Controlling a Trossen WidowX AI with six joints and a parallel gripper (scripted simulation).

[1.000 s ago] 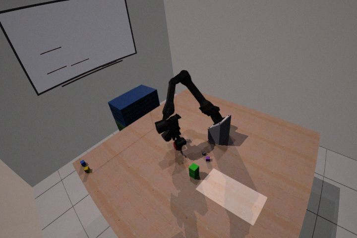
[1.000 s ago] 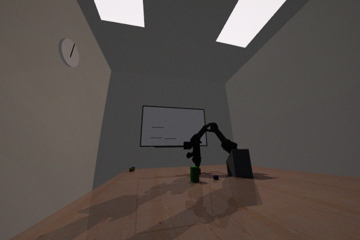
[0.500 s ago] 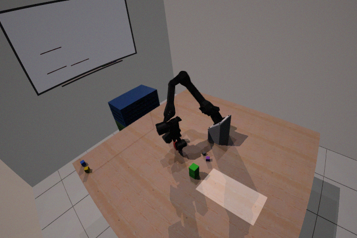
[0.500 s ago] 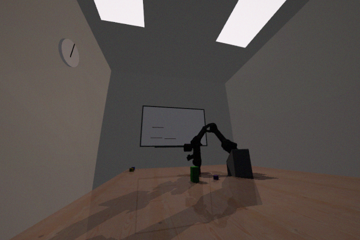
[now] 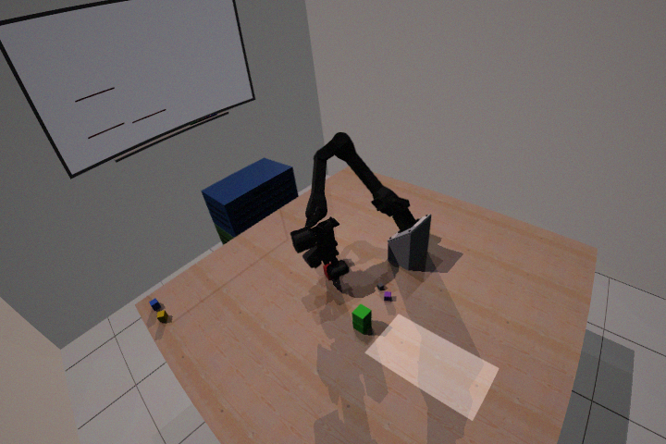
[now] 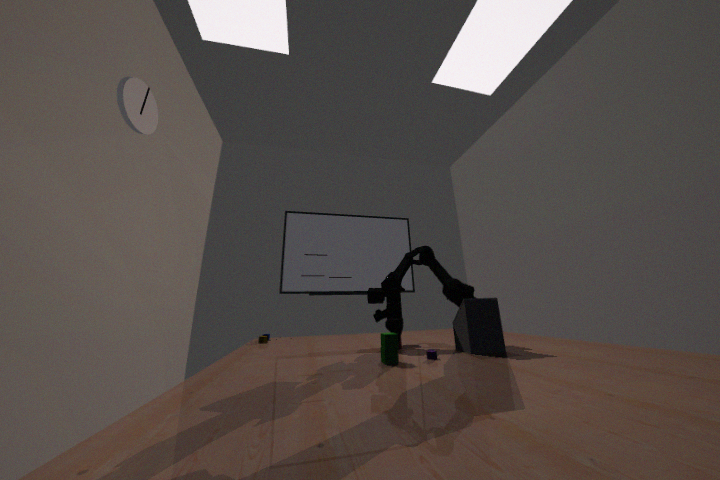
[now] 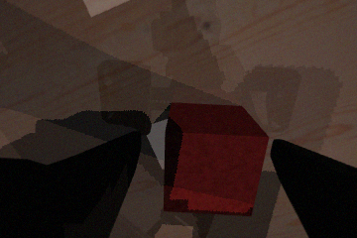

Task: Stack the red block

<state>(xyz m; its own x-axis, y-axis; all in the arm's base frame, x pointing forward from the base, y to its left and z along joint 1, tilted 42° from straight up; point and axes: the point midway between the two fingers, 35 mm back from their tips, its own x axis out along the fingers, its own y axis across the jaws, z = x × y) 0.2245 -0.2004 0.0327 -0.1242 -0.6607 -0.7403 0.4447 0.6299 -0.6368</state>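
Now: the purple block 10 mm behind my gripper tip and 220 mm to the left of it. From my gripper tip the other things lie so: yellow block (510 mm ahead, 360 mm to the right, 10 mm above); then small dark block (40 mm behind, 180 mm to the left); then red block (10 mm above).
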